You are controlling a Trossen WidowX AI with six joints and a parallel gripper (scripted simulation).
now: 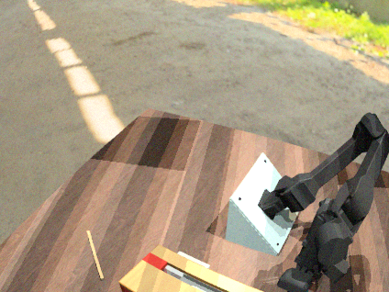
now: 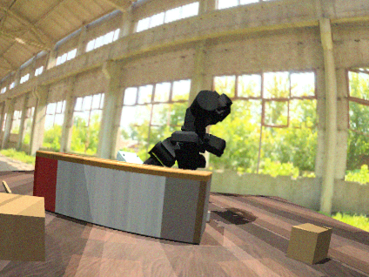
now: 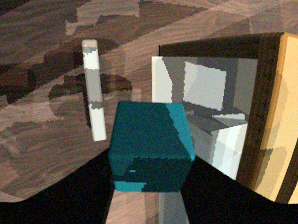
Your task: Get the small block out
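The teal block is 10 mm to the left of my gripper tip and 10 mm above it. Also, from my gripper tip: box 60 mm ahead, 140 mm to the right, 30 mm below; thin wooden stick 30 mm ahead, 510 mm to the right, 90 mm below.
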